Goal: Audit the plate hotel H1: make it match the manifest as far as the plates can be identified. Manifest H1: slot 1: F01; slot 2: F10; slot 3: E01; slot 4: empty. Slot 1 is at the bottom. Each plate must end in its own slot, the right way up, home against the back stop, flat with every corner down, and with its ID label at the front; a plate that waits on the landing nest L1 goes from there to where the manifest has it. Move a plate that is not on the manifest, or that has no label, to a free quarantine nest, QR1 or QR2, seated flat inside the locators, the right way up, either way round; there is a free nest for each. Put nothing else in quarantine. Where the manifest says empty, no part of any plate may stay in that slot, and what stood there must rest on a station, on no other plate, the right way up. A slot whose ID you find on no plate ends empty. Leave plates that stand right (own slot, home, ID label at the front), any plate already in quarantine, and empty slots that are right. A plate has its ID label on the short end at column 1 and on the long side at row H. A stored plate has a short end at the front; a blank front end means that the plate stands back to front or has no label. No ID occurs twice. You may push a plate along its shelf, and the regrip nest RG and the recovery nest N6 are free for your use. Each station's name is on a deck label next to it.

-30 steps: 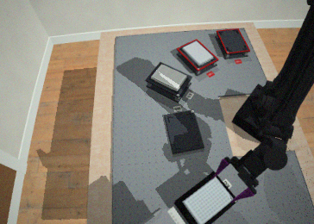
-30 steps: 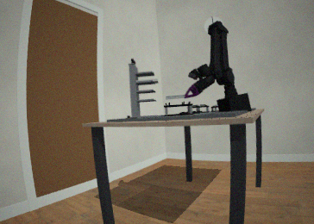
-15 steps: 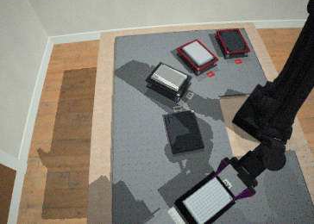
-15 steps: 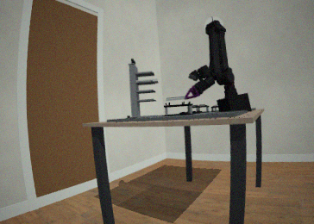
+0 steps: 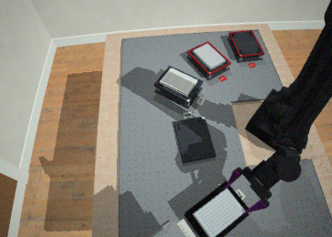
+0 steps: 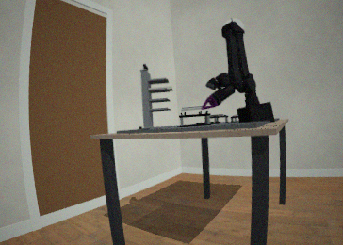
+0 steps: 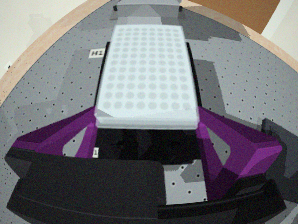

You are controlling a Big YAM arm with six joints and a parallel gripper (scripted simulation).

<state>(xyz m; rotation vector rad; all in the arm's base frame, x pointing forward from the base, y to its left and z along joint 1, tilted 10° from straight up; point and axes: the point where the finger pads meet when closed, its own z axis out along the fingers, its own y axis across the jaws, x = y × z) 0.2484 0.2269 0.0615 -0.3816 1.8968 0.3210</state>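
My gripper is now 5 cm short of the black nest, 4 cm above it and 2 cm to the right of it. Also, from my hand: plate hotel: 28 cm ahead, 12 cm to the left, 6 cm above; L1 label: 41 cm to the right, 9 cm below, 2 cm behind; H1 deck label: 16 cm to the left, 12 cm ahead, 9 cm below.
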